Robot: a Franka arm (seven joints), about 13 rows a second.
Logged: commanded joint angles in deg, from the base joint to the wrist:
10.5, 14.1, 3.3, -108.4, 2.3, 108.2, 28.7
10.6, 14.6, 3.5, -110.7, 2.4, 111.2, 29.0
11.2, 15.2, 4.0, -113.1, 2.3, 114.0, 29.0
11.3, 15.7, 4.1, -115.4, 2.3, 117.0, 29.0
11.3, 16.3, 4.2, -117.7, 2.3, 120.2, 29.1
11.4, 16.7, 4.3, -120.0, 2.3, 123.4, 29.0
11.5, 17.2, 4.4, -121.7, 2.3, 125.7, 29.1
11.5, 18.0, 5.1, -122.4, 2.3, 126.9, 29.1
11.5, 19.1, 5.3, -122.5, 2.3, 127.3, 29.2
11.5, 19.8, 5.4, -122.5, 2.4, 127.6, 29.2
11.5, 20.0, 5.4, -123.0, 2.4, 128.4, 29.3
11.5, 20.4, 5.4, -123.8, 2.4, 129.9, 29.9
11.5, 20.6, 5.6, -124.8, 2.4, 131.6, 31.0
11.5, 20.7, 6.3, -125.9, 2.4, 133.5, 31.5
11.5, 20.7, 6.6, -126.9, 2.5, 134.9, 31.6
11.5, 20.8, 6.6, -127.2, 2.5, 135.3, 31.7
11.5, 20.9, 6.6, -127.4, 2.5, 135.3, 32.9
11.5, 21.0, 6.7, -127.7, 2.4, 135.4, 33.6
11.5, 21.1, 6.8, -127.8, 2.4, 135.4, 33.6
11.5, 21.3, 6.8, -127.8, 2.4, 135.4, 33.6
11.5, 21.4, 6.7, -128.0, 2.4, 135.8, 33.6
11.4, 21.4, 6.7, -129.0, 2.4, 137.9, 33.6
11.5, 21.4, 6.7, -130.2, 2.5, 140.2, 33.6
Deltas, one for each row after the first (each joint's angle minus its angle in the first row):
0.1, 0.5, 0.2, -2.3, 0.1, 3.0, 0.3
0.7, 1.1, 0.7, -4.7, 0.0, 5.8, 0.3
0.8, 1.6, 0.8, -7.0, 0.0, 8.8, 0.3
0.8, 2.2, 0.9, -9.3, 0.0, 12.0, 0.4
0.9, 2.6, 1.0, -11.6, 0.0, 15.2, 0.3
1.0, 3.1, 1.1, -13.3, 0.0, 17.5, 0.4
1.0, 3.9, 1.8, -14.0, 0.0, 18.7, 0.4
1.0, 5.0, 2.0, -14.1, 0.0, 19.1, 0.5
1.0, 5.7, 2.1, -14.1, 0.1, 19.4, 0.5
1.0, 5.9, 2.1, -14.6, 0.1, 20.2, 0.6
1.0, 6.3, 2.1, -15.4, 0.1, 21.7, 1.2
1.0, 6.5, 2.3, -16.4, 0.1, 23.4, 2.3
1.0, 6.6, 3.0, -17.5, 0.1, 25.3, 2.8
1.0, 6.6, 3.3, -18.5, 0.2, 26.7, 2.9
1.0, 6.7, 3.3, -18.8, 0.2, 27.1, 3.0
1.0, 6.8, 3.3, -19.0, 0.2, 27.1, 4.2
1.0, 6.9, 3.4, -19.3, 0.1, 27.2, 4.9
1.0, 7.0, 3.5, -19.4, 0.1, 27.2, 4.9
1.0, 7.2, 3.5, -19.4, 0.1, 27.2, 4.9
1.0, 7.3, 3.4, -19.6, 0.1, 27.6, 4.9
0.9, 7.3, 3.4, -20.6, 0.1, 29.7, 4.9
1.0, 7.3, 3.4, -21.8, 0.2, 32.0, 4.9

